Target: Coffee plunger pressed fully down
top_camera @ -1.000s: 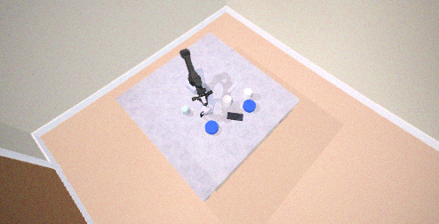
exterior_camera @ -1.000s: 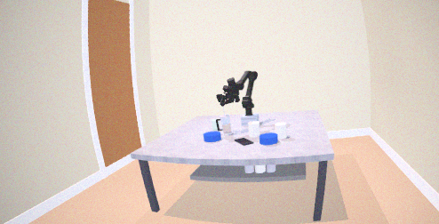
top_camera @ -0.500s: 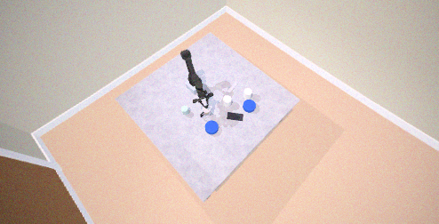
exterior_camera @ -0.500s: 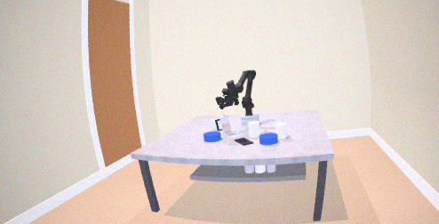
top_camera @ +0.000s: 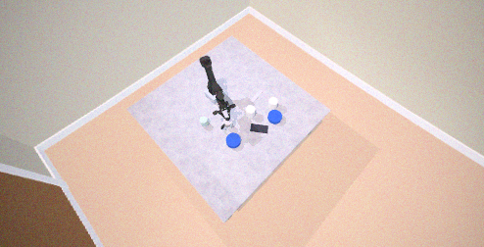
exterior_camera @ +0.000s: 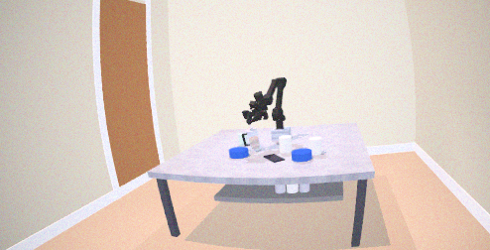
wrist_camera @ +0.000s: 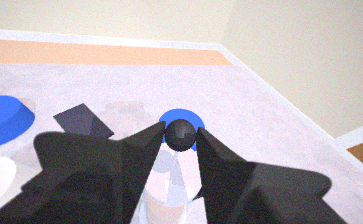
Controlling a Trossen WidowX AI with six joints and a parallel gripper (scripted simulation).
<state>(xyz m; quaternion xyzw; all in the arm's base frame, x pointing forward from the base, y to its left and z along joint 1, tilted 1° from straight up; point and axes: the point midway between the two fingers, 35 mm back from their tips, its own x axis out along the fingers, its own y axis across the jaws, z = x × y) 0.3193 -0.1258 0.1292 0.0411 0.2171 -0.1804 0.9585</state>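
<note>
Now: the coffee press 10 cm below my gripper tip, 3 cm behind it and 1 cm to the right of it. The rest, counted from my gripper tip: flat black slab 19 cm to the left, 19 cm below, 18 cm ahead.
</note>
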